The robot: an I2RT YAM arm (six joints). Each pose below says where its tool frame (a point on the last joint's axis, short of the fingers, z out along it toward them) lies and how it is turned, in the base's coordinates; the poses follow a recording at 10 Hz.
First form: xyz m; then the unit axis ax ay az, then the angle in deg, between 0 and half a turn.
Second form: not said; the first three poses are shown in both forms.
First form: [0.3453, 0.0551, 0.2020, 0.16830, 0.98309, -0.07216, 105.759]
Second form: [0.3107, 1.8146, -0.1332, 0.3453, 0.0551, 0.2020]
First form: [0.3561, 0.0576, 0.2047, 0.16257, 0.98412, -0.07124, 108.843]
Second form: [0.3088, 1.8695, -0.1353, 0.3561, 0.0576, 0.2047]
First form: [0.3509, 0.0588, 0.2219, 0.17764, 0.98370, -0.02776, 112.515]
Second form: [0.3488, 1.9318, -0.0545, 0.3509, 0.0588, 0.2219]
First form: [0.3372, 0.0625, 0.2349, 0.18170, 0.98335, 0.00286, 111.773]
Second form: [0.3545, 1.9183, 0.0056, 0.3372, 0.0625, 0.2349]
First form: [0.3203, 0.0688, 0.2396, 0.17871, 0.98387, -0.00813, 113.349]
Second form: [0.3535, 1.9464, -0.0161, 0.3203, 0.0688, 0.2396]
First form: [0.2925, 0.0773, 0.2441, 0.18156, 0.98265, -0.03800, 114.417]
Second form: [0.3626, 1.9623, -0.0759, 0.2925, 0.0773, 0.2441]
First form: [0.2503, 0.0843, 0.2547, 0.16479, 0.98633, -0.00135, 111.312]
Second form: [0.3201, 1.9162, -0.0026, 0.2503, 0.0843, 0.2547]
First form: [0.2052, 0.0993, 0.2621, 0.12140, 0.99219, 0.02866, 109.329]
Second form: [0.2316, 1.8932, 0.0547, 0.2052, 0.0993, 0.2621]
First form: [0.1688, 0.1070, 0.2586, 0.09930, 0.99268, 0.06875, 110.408]
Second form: [0.1913, 1.9129, 0.1325, 0.1688, 0.1070, 0.2586]
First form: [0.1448, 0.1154, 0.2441, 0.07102, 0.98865, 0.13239, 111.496]
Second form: [0.1382, 1.9239, 0.2576, 0.1448, 0.1154, 0.2441]
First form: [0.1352, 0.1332, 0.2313, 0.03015, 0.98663, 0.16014, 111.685]
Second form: [0.0588, 1.9232, 0.3122, 0.1352, 0.1332, 0.2313]
